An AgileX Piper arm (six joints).
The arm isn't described. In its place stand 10 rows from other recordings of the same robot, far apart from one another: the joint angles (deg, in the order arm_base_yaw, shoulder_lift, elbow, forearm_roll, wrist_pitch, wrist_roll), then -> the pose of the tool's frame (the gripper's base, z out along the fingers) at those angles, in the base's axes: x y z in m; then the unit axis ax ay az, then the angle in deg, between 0 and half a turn.
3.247 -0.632 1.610 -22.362 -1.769 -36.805 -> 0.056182 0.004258 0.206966 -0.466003 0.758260 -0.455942 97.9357
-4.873 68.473 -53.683 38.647 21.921 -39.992 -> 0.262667 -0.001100 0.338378 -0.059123 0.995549 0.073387 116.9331
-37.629 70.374 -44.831 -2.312 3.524 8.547 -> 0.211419 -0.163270 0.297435 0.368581 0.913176 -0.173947 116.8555
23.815 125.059 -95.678 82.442 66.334 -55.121 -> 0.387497 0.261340 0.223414 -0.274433 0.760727 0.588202 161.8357
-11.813 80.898 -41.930 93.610 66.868 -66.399 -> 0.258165 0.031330 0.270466 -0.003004 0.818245 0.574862 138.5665
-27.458 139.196 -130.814 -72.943 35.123 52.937 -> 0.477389 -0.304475 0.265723 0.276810 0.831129 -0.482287 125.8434
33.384 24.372 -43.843 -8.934 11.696 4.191 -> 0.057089 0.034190 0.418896 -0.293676 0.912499 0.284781 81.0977
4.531 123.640 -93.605 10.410 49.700 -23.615 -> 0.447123 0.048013 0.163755 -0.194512 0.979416 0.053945 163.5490
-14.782 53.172 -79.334 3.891 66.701 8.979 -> 0.135636 -0.029925 0.468011 0.203294 0.979044 0.012015 125.4312
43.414 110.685 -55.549 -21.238 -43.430 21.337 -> 0.275410 0.291767 0.181814 -0.384403 0.819998 0.424074 113.4666
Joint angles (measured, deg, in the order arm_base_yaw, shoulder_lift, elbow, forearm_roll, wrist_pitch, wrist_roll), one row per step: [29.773 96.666 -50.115 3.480 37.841 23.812]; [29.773 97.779 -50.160 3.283 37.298 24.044]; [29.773 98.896 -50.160 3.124 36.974 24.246]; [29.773 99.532 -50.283 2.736 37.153 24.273]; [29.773 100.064 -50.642 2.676 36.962 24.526]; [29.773 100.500 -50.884 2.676 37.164 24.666]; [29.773 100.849 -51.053 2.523 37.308 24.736]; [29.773 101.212 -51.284 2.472 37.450 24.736]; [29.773 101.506 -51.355 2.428 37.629 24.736]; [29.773 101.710 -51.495 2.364 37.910 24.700]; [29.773 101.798 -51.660 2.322 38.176 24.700]
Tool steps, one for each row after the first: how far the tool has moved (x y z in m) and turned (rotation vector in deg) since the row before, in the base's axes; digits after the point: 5 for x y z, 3 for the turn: [0.00158 0.00064 -0.00534 -0.375 0.401 -0.120]; [0.00101 0.00037 -0.00562 -0.479 0.648 -0.103]; [0.00062 -0.00006 -0.00286 -0.577 0.468 0.249]; [0.00183 0.00097 -0.00139 -0.005 -0.015 -0.215]; [0.00077 0.00046 -0.00142 -0.175 0.360 -0.132]; [0.00061 0.00019 -0.00124 -0.244 0.236 0.043]; [0.00081 0.00041 -0.00109 -0.164 0.222 0.040]; [0.00012 0.00003 -0.00131 -0.222 0.336 0.037]; [0.00022 0.00007 -0.00062 -0.206 0.278 0.089]; [0.00030 0.00014 0.00008 -0.113 0.153 0.037]
